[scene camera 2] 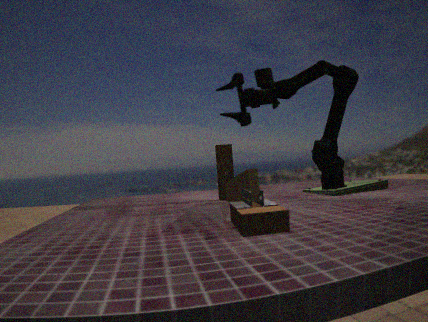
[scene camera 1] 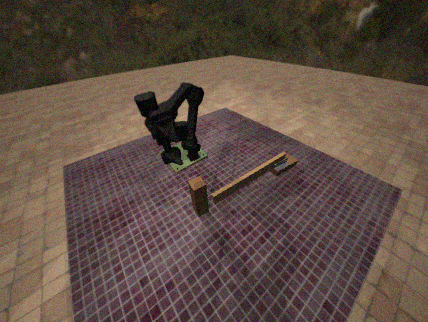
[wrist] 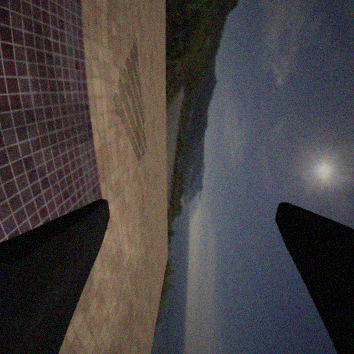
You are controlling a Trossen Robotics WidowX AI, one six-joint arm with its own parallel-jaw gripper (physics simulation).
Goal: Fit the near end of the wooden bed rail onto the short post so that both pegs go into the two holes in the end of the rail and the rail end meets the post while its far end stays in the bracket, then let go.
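Pixels of known places: gripper, fingertip midpoint: [scene camera 2: 217, 102] [scene camera 1: 179, 153] [wrist: 194, 209]; arm's base at its link origin: [scene camera 2: 334, 187] [scene camera 1: 193, 156].
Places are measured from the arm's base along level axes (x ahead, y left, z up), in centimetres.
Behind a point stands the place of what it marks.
The wooden bed rail [scene camera 1: 249, 176] {x 34.0, y 13.2, z 5.6 cm} [scene camera 2: 247, 180] {x 33.9, y 36.3, z 6.7 cm} lies lengthwise between the short post and the bracket. Its far end is at the bracket [scene camera 1: 284, 165] [scene camera 2: 261, 220], where metal plates show. Its near end is beside the short post [scene camera 1: 199, 197] {x 35.7, y -13.2, z 11.1 cm} [scene camera 2: 223, 172] {x 34.0, y -9.8, z 7.4 cm}, with a small gap visible in scene camera 1. The post stands upright. Pegs and holes cannot be made out. My gripper [scene camera 2: 219, 102] {x 33.5, y -16.2, z 31.7 cm} [wrist: 194, 209] {x 33.5, y -16.2, z 31.7 cm} is open and empty, raised well above the post's height. In scene camera 1 it is on the arm's side of the post, away from the rail, its fingertips hard to tell apart.
The arm's green base plate [scene camera 1: 183, 162] {x 1.5, y -7.1, z -0.3 cm} [scene camera 2: 367, 186] {x -8.9, y 6.2, z -0.1 cm} lies behind the post in scene camera 1. A purple tiled mat [scene camera 1: 150, 250] {x 38.1, y -35.7, z -1.6 cm} [scene camera 2: 150, 265] {x 49.7, y 58.0, z -1.6 cm} [wrist: 40, 100] {x 64.7, y -7.3, z -1.6 cm} lies under the parts. Tan paving [scene camera 1: 30, 240] [wrist: 125, 200] surrounds it.
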